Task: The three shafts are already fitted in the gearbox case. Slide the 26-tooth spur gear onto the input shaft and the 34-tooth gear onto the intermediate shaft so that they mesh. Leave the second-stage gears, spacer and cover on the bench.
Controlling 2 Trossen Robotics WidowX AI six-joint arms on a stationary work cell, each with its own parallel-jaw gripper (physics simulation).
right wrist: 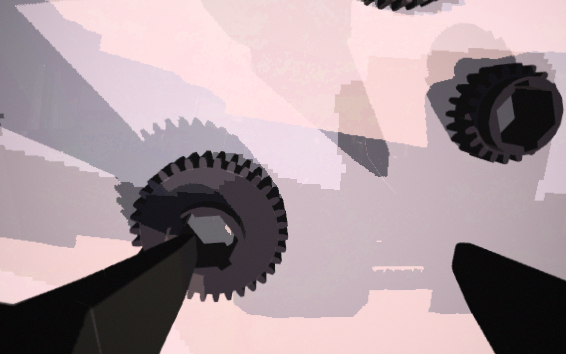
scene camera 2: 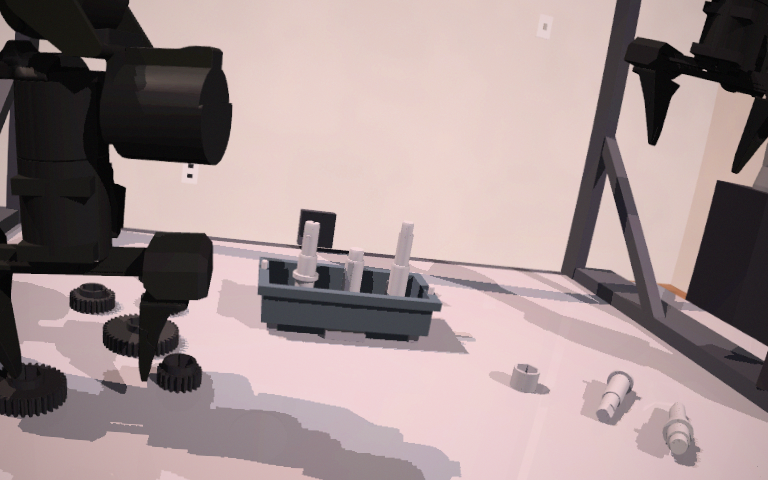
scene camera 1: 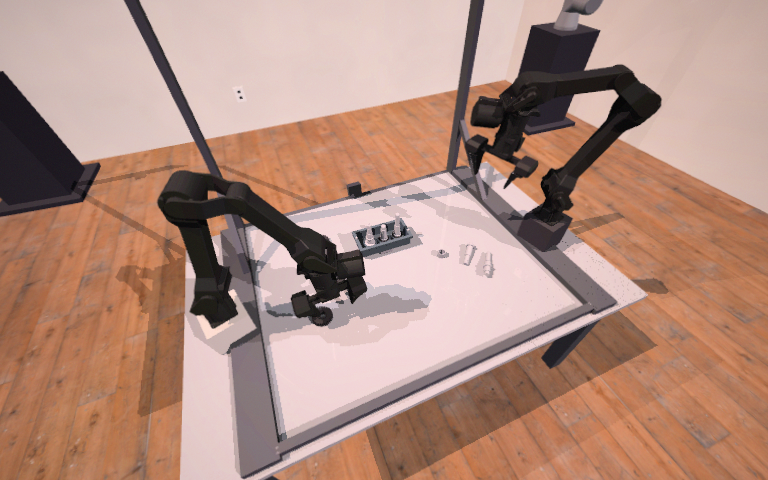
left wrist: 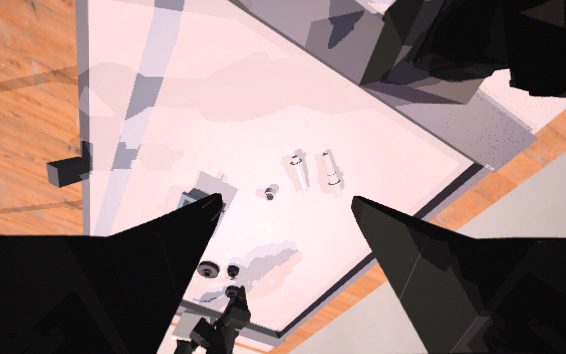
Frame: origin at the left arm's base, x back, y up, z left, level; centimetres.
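Where they show: left gripper, fingertip midpoint: [scene camera 2: 691, 158] [scene camera 1: 489, 181] [left wrist: 288, 200]; right gripper, fingertip midpoint: [right wrist: 323, 251] [scene camera 2: 80, 377] [scene camera 1: 336, 309] [left wrist: 237, 291]; left arm's base at its link origin: [scene camera 1: 548, 216] [left wrist: 459, 38]; right arm's base at its link origin: [scene camera 1: 221, 312] [left wrist: 186, 344].
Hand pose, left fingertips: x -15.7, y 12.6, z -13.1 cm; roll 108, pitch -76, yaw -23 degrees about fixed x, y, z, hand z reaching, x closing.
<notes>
Things, the pixels of their top centre, and the offset from my left fingertips.
- blue-grey gearbox case at its top centre: [scene camera 2: 348, 271] [scene camera 1: 381, 232] dx -26.5, dy -17.6, dz -16.6 cm
- large dark gear at its top centre: [right wrist: 206, 242] [scene camera 2: 25, 373] [scene camera 1: 321, 313] [left wrist: 232, 296] dx -55.8, dy -21.5, dz -4.1 cm
- small gear at its top centre: [right wrist: 526, 117] [scene camera 2: 180, 360] [left wrist: 231, 274] dx -44.5, dy -21.5, dz -5.8 cm
- large gear at its top centre: [scene camera 2: 141, 321] [left wrist: 206, 274] dx -46.9, dy -21.5, dz -13.4 cm
- smaller gear at its top centre: [scene camera 2: 92, 287] dx -51.0, dy -21.5, dz -21.6 cm
- short grey ring at its top centre: [scene camera 2: 527, 368] [left wrist: 269, 196] [scene camera 1: 441, 251] dx -14.2, dy -21.5, dz -1.1 cm
The blue-grey gearbox case [scene camera 1: 387, 247] [scene camera 2: 345, 316] holds three upright pale shafts [scene camera 2: 307, 249] [scene camera 2: 355, 271] [scene camera 2: 400, 254], with no gear on them. A large dark gear [scene camera 1: 327, 320] [scene camera 2: 48, 390] [right wrist: 260, 220] lies flat; one finger of my open, empty right gripper [scene camera 1: 334, 308] [scene camera 2: 79, 378] [right wrist: 326, 244] overlaps its hub in the right wrist view. Contact cannot be told. A small gear [scene camera 2: 178, 378] [right wrist: 467, 117] lies beyond the other finger. Another large gear [scene camera 2: 120, 336] lies behind. Tooth counts are unreadable. My left gripper [scene camera 1: 491, 179] [scene camera 2: 694, 158] [left wrist: 288, 200] is open, empty and high above the bench.
A smaller gear [scene camera 2: 91, 300] lies at the back left, and another is mostly hidden behind the right finger. A short grey ring [scene camera 1: 441, 253] [scene camera 2: 525, 380] [left wrist: 269, 193] and two stepped pale parts [scene camera 2: 615, 394] [scene camera 2: 677, 430] lie right of the case. Frame posts stand at the bench sides.
</notes>
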